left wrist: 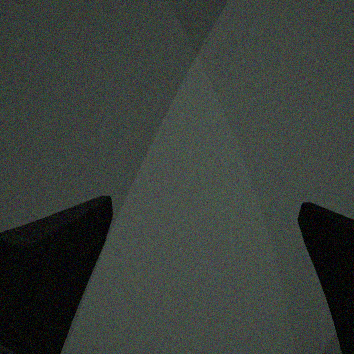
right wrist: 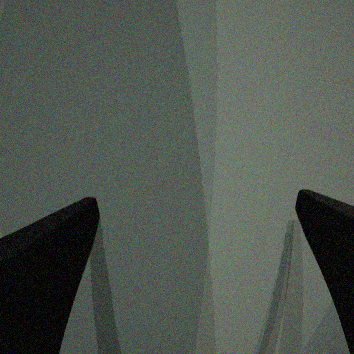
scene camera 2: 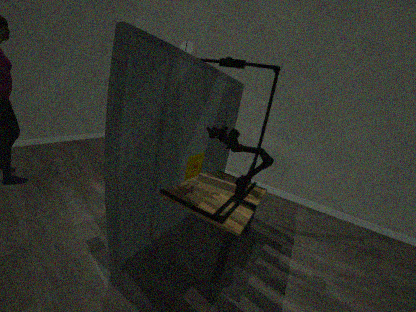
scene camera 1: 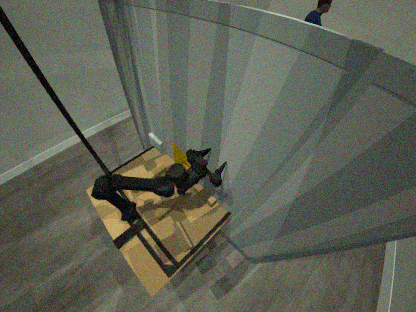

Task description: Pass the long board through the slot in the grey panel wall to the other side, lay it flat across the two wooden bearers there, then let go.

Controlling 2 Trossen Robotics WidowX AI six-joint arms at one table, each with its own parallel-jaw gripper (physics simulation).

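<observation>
The grey panel wall [scene camera 1: 250,100] [scene camera 2: 150,120] stands along the table's edge. A yellow plate [scene camera 1: 179,156] [scene camera 2: 194,166] marks the slot area; the opening itself is hard to see. My right gripper [scene camera 1: 216,156] [right wrist: 200,204] is open and empty, close in front of the wall, beside and above the yellow plate. My left gripper [scene camera 2: 209,131] [left wrist: 209,210] is open and empty, above the plate on the other side, facing the wall. A long low strip [scene camera 2: 217,179], perhaps the board, lies at the table's back in scene camera 2. The bearers are mostly hidden by my right arm or lost in shadow.
Wooden tabletops [scene camera 1: 145,280] [scene camera 2: 235,228] carry dark frame bars. A small wood block [scene camera 1: 212,201] lies near the wall. A dark pole [scene camera 1: 55,100] and an overhead frame [scene camera 2: 270,105] rise behind the arms. A person [scene camera 1: 314,18] [scene camera 2: 6,105] stands beyond each table.
</observation>
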